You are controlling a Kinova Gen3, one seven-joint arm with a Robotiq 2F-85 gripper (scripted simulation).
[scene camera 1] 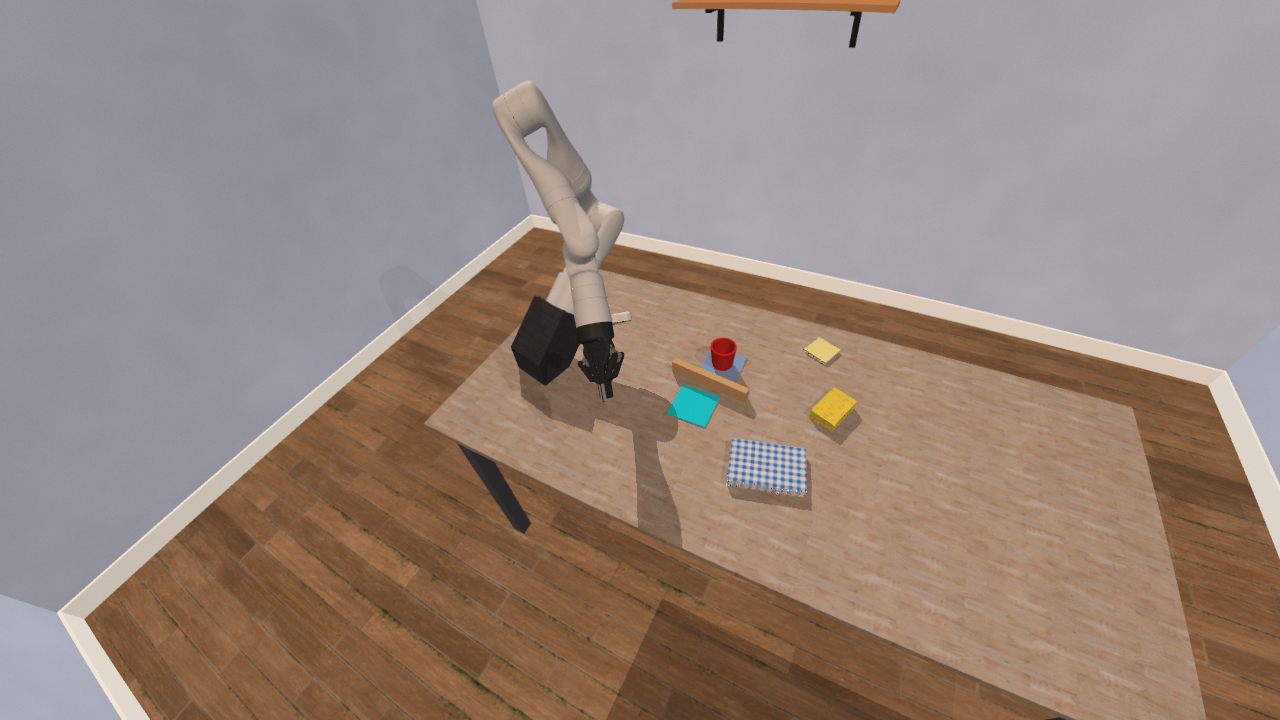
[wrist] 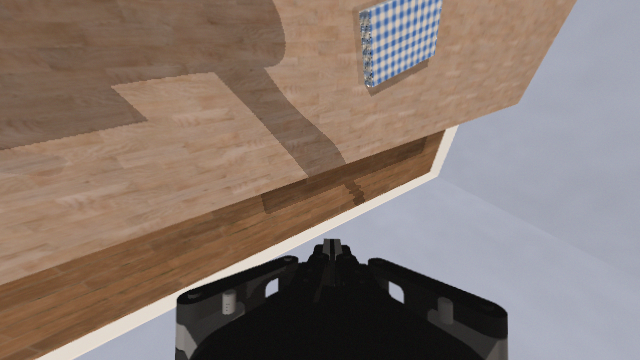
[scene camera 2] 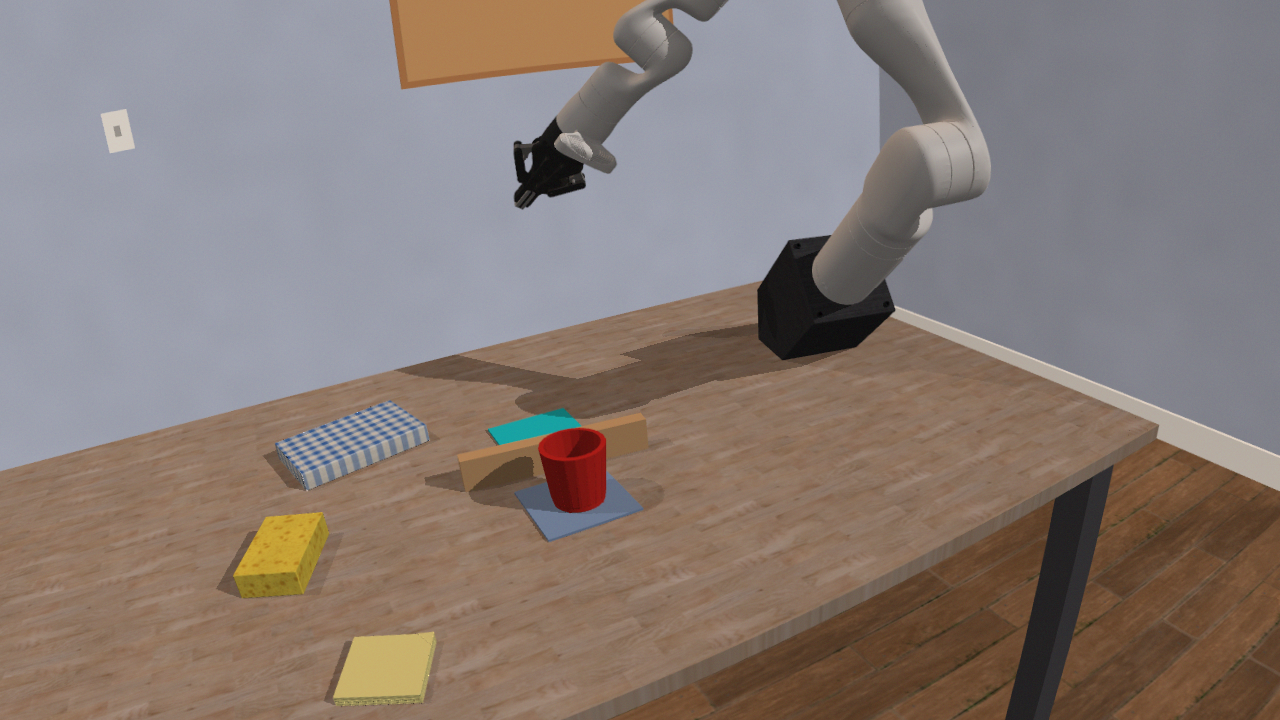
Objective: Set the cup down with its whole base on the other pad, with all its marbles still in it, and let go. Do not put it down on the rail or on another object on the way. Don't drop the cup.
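Note:
My gripper is visible in scene camera 1 and also in the wrist view. A red cup and a wooden rail are seen too.

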